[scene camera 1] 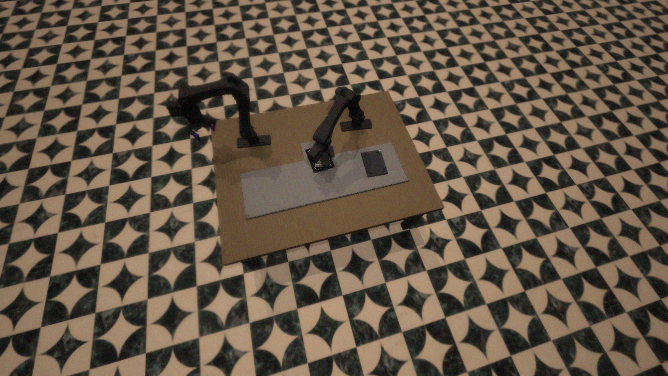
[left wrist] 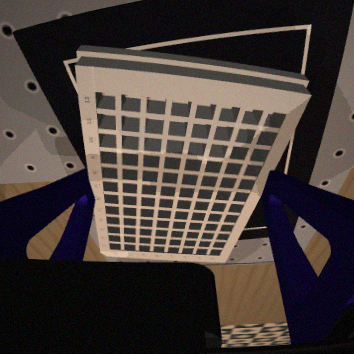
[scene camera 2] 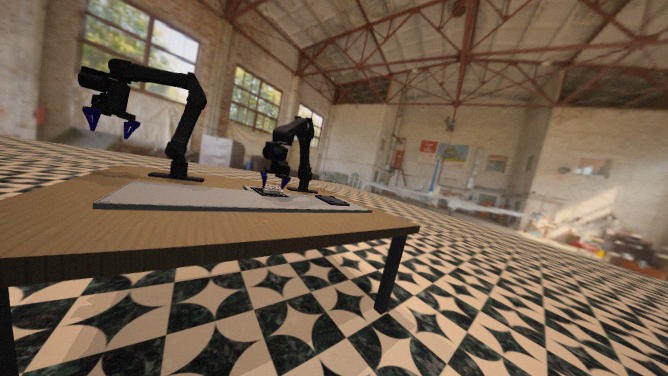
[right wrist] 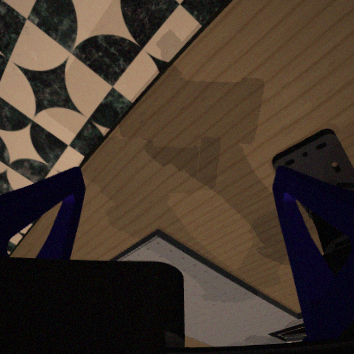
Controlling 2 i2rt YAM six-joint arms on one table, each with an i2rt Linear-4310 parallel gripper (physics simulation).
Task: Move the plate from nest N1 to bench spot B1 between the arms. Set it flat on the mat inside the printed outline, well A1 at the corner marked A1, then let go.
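Frame: origin at the left arm's base, x left, y ahead, z down, level; centimetres.
Where they show: left gripper, between the fingertips: [left wrist: 177,177] [scene camera 2: 272,189]; right gripper, between the fingertips: [scene camera 1: 206,136] [scene camera 2: 110,135] [right wrist: 178,176]; left arm's base, origin of its link: [scene camera 1: 356,125] [scene camera 2: 302,191]; right arm's base, origin of its link: [scene camera 1: 254,141] [scene camera 2: 178,178].
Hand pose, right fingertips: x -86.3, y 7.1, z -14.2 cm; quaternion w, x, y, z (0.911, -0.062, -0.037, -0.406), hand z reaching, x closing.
Observation:
Things, the pixels of their top centre, and the offset from my right fingertips. "spot": a spot on its surface instead. Level surfaces: height alone.
- white well plate, centre of its top: [left wrist: 175,204] [scene camera 2: 272,186] dy +14.8, dx +61.0, dz +10.1 cm
- black B1 mat, height of its surface: dz +12.7 cm
- printed outline, a spot on its surface: [left wrist: 246,33] spot: dy +21.9, dx +58.5, dz +12.7 cm
- empty dark nest N1, centre of its top: [scene camera 2: 332,198] [scene camera 1: 374,162] dy +22.9, dx +90.7, dz +11.1 cm
- wooden table, height of its surface: dz +14.2 cm
My left gripper [scene camera 1: 320,158] [scene camera 2: 274,183] [left wrist: 177,177] is shut on the white well plate [scene camera 1: 321,162] [scene camera 2: 273,189] [left wrist: 182,158], its blue fingers on the plate's long sides. The plate hangs low over the black B1 mat [scene camera 1: 309,154] [scene camera 2: 256,191] [left wrist: 42,70], turned a little against the printed outline [left wrist: 246,33]. I cannot tell whether it touches the mat. Row numbers run along its left edge in the left wrist view. The empty dark nest N1 [scene camera 1: 374,163] [scene camera 2: 332,200] lies to the right. My right gripper [scene camera 1: 203,131] [right wrist: 178,176] is open and empty, beyond the table's left edge.
A grey perforated bench mat [scene camera 1: 276,190] [scene camera 2: 202,198] [right wrist: 218,309] lies along the wooden table [scene camera 1: 314,231] [scene camera 2: 258,227] [right wrist: 211,105]. The arm bases stand behind it, the right arm's [scene camera 1: 254,141] [right wrist: 316,151] and the left arm's [scene camera 1: 356,124]. Checkered floor surrounds the table.

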